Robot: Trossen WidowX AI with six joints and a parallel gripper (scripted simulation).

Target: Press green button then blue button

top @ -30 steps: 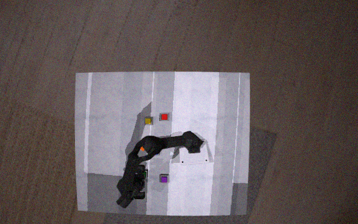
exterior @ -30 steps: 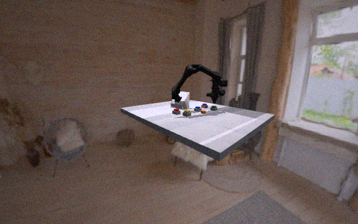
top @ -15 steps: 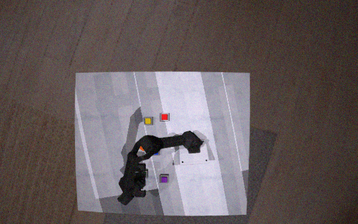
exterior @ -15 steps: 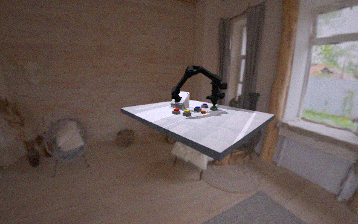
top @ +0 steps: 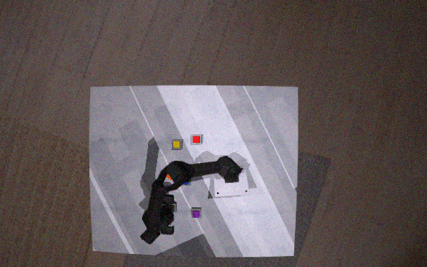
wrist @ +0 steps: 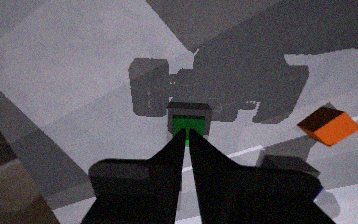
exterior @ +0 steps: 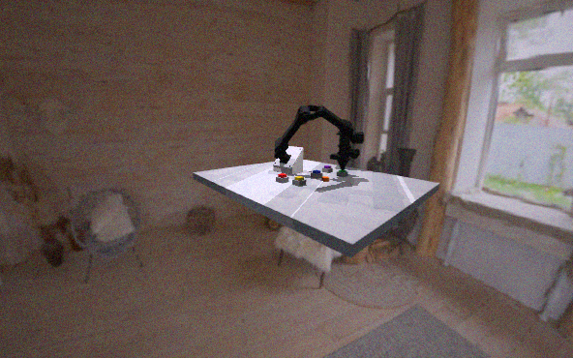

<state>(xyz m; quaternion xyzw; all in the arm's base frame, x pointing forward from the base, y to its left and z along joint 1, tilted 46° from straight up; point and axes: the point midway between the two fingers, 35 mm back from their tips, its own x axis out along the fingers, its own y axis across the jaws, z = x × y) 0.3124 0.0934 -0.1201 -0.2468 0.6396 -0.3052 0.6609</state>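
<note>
Right now my gripper tip is 1 cm above the green button. Round my gripper tip: blue button 9 cm behind, 14 cm to the right; then purple button 13 cm behind, 3 cm to the left; then orange block 1 cm behind, 16 cm to the right, 2 cm below.
</note>
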